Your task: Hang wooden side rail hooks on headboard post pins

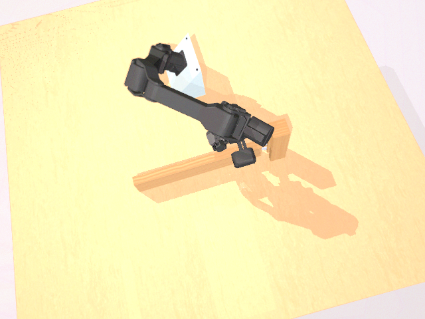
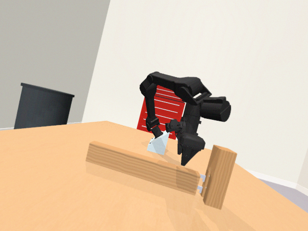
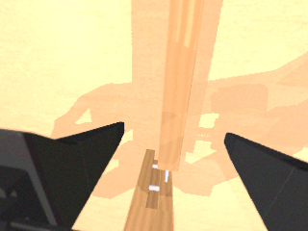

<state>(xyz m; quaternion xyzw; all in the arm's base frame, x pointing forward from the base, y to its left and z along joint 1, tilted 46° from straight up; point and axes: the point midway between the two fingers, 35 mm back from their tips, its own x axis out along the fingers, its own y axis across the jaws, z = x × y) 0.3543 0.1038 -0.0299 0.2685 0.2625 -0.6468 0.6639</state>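
My gripper tip is 120 mm to the right of the headboard post, 10 mm short of it and 10 mm above it.
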